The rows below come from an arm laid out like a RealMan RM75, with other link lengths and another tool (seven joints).
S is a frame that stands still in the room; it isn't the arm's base.
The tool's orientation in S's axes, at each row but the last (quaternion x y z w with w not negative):
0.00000 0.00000 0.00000 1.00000
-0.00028 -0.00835 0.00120 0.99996
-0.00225 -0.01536 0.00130 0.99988
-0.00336 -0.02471 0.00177 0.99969
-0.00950 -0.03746 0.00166 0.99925
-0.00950 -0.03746 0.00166 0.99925
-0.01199 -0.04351 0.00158 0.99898
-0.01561 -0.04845 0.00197 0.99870
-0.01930 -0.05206 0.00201 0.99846
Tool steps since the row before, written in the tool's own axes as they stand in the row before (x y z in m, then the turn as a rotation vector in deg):
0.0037 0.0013 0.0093 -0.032 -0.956 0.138
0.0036 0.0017 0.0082 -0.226 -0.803 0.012
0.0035 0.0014 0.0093 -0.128 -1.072 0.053
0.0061 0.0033 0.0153 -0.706 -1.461 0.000
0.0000 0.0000 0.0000 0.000 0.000 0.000
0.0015 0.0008 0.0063 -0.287 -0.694 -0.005
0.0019 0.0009 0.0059 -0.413 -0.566 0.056
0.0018 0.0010 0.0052 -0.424 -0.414 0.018
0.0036 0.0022 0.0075 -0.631 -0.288 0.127
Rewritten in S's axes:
0.0037 0.0013 0.0093 -0.032 -0.956 0.138
0.0035 0.0017 0.0083 -0.224 -0.804 0.009
0.0032 0.0015 0.0094 -0.127 -1.072 0.054
0.0053 0.0034 0.0156 -0.700 -1.464 -0.025
0.0000 0.0000 0.0000 0.000 0.000 0.000
0.0010 0.0009 0.0064 -0.284 -0.695 -0.013
0.0014 0.0010 0.0060 -0.415 -0.566 0.034
0.0013 0.0012 0.0053 -0.423 -0.416 -0.010
0.0028 0.0025 0.0077 -0.640 -0.287 0.072

